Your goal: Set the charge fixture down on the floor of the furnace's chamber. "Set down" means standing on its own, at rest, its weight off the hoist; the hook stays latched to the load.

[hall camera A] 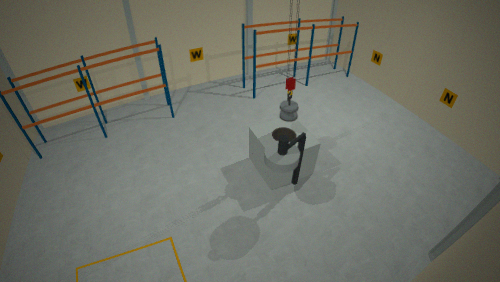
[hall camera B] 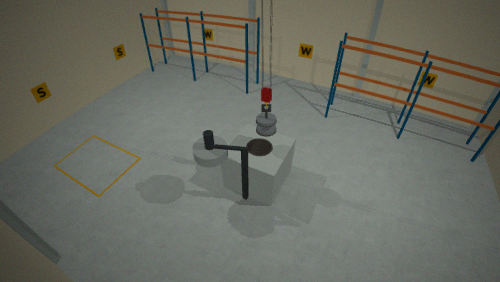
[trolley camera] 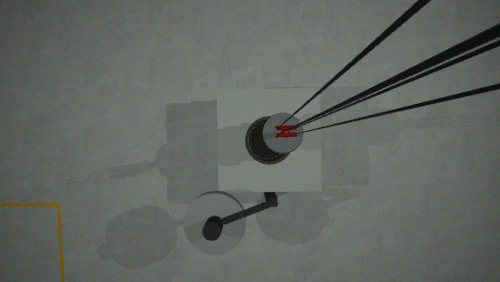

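Note:
The charge fixture [hall camera A: 288, 112] [hall camera B: 266, 125] [trolley camera: 283, 146], a grey spool shape with two round discs, hangs upright above the furnace [hall camera A: 256, 149] [hall camera B: 248, 176] [trolley camera: 235, 177]. My hook [hall camera A: 289, 94] [hall camera B: 266, 107] is latched to it under the red hook block [hall camera A: 290, 83] [hall camera B: 266, 94] [trolley camera: 286, 131]. The furnace's round dark mouth [hall camera A: 284, 133] [hall camera B: 259, 147] [trolley camera: 256, 142] is open on top. In the trolley view the fixture covers the mouth's upper right part, and a dark crescent shows to its left and below. The chamber floor is hidden.
The round grey lid [hall camera A: 281, 161] [hall camera B: 210, 154] [trolley camera: 216, 246] is swung aside on a dark post and arm [hall camera A: 298, 165] [hall camera B: 245, 175] [trolley camera: 250, 212]. Blue and orange racks [hall camera A: 254, 65] [hall camera B: 247, 60] stand along the W wall. A yellow floor outline [hall camera A: 125, 252] [hall camera B: 117, 147] [trolley camera: 30, 204] lies apart from the furnace.

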